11 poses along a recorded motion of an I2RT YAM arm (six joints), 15 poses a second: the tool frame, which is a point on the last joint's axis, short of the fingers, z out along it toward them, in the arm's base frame.
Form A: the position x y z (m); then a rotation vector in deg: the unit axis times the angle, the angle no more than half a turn.
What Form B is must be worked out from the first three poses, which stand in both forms.
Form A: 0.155 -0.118 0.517 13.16 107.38 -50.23
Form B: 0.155 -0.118 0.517 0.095 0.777 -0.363 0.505
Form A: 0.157 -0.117 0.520 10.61 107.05 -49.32
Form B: 0.157 -0.117 0.520 0.077 0.777 -0.358 0.512
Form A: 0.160 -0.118 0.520 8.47 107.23 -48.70
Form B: 0.160 -0.118 0.520 0.062 0.779 -0.354 0.514
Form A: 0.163 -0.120 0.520 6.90 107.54 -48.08
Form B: 0.163 -0.120 0.520 0.050 0.781 -0.349 0.515
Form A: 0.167 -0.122 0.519 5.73 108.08 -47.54
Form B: 0.167 -0.122 0.519 0.042 0.785 -0.345 0.513
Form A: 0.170 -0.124 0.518 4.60 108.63 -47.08
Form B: 0.170 -0.124 0.518 0.033 0.788 -0.341 0.511
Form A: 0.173 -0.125 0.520 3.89 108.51 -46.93
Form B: 0.173 -0.125 0.520 0.028 0.787 -0.341 0.513
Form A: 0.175 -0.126 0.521 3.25 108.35 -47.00
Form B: 0.175 -0.126 0.521 0.024 0.787 -0.341 0.514
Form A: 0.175 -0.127 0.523 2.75 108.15 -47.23
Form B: 0.175 -0.127 0.523 0.020 0.786 -0.343 0.515
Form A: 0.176 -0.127 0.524 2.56 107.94 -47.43
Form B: 0.176 -0.127 0.524 0.019 0.784 -0.345 0.516
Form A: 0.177 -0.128 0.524 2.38 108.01 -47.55
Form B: 0.177 -0.128 0.524 0.017 0.785 -0.345 0.515
